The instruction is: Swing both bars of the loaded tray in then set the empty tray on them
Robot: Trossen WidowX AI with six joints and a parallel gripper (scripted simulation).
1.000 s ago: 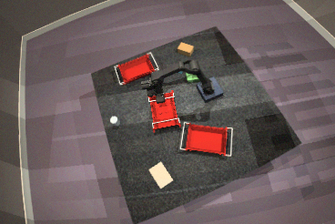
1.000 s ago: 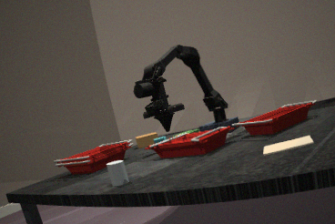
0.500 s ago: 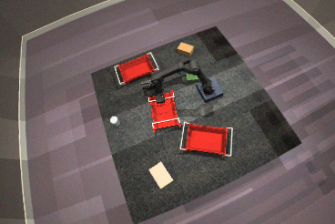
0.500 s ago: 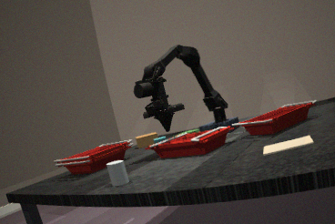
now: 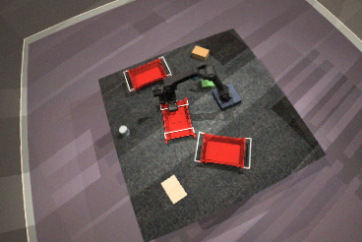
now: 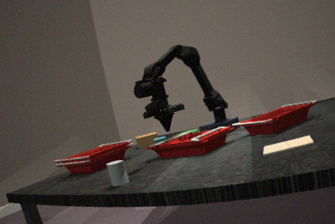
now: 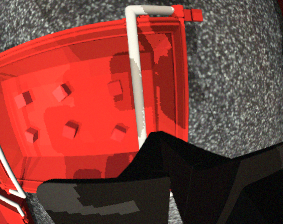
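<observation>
Now: the red tray 410 mm to the left of my gripper tip, 190 mm behind it and 50 mm below it. Also, from my gripper tip: green block: 320 mm behind, 110 mm to the right, 80 mm below; then cyan block: 240 mm behind, 220 mm to the right, 70 mm below; then orange block: 400 mm to the right, 360 mm behind, 70 mm below.
</observation>
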